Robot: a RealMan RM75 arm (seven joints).
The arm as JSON. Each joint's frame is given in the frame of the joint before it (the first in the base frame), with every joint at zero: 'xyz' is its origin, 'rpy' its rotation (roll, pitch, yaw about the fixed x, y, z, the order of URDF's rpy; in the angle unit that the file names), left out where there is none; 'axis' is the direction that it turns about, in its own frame. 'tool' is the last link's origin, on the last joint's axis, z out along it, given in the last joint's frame.
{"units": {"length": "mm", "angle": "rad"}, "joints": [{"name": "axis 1", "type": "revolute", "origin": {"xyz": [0.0, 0.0, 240.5]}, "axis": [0.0, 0.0, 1.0]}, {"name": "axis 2", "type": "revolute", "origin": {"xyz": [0.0, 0.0, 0.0]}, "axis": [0.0, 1.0, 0.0]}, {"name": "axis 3", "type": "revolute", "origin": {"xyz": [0.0, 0.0, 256.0]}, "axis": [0.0, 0.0, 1.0]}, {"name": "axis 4", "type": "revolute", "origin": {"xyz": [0.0, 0.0, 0.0]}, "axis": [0.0, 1.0, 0.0]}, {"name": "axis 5", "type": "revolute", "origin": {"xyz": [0.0, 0.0, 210.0]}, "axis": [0.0, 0.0, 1.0]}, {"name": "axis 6", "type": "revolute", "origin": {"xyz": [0.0, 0.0, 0.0]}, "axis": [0.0, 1.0, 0.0]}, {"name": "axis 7", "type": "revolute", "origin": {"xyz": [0.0, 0.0, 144.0]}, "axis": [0.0, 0.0, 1.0]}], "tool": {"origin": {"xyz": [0.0, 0.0, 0.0]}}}
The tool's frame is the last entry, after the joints.
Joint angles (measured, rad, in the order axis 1, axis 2, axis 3, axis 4, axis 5, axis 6, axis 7), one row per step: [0.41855, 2.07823, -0.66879, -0.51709, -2.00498, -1.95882, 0.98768]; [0.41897, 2.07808, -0.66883, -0.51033, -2.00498, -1.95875, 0.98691]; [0.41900, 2.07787, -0.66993, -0.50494, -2.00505, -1.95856, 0.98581]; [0.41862, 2.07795, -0.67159, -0.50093, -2.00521, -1.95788, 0.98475]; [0.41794, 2.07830, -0.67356, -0.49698, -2.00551, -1.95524, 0.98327]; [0.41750, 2.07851, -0.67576, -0.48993, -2.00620, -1.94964, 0.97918]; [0.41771, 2.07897, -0.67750, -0.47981, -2.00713, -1.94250, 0.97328]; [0.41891, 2.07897, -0.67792, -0.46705, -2.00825, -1.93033, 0.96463]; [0.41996, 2.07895, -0.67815, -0.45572, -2.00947, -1.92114, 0.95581]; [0.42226, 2.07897, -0.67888, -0.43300, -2.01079, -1.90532, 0.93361]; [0.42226, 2.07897, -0.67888, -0.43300, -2.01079, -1.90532, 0.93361]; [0.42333, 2.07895, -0.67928, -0.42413, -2.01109, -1.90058, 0.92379]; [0.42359, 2.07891, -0.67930, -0.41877, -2.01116, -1.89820, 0.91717]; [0.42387, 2.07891, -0.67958, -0.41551, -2.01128, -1.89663, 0.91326]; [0.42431, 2.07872, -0.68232, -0.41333, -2.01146, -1.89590, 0.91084]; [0.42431, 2.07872, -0.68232, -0.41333, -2.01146, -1.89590, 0.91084]
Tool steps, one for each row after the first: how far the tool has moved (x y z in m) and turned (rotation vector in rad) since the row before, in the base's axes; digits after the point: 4 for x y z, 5 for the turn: [0.0000, -0.0006, -0.0008, -0.00344, 0.00376, -0.00269]; [0.0001, -0.0006, -0.0007, -0.00322, 0.00237, -0.00163]; [0.0001, -0.0006, -0.0007, -0.00280, 0.00123, -0.00131]; [0.0003, -0.0005, -0.0010, -0.00193, -0.00011, -0.00213]; [0.0005, -0.0005, -0.0015, -0.00093, -0.00094, -0.00303]; [0.0005, -0.0006, -0.0021, -0.00071, -0.00012, -0.00369]; [0.0008, 0.0000, -0.0024, 0.00312, -0.00239, -0.00529]; [0.0006, -0.0002, -0.0021, 0.00257, -0.00132, -0.00303]; [0.0008, -0.0006, -0.0040, 0.00723, -0.00079, -0.00110]; [0.0000, 0.0000, 0.0000, 0.00000, 0.00000, 0.00000]; [0.0001, -0.0004, -0.0014, 0.00291, 0.00059, 0.00138]; [0.0001, -0.0003, -0.0008, 0.00224, 0.00074, 0.00108]; [0.0001, -0.0002, -0.0005, 0.00106, 0.00025, 0.00077]; [0.0000, -0.0003, -0.0005, -0.00160, -0.00074, 0.00204]; [0.0000, 0.0000, 0.0000, 0.00000, 0.00000, 0.00000]
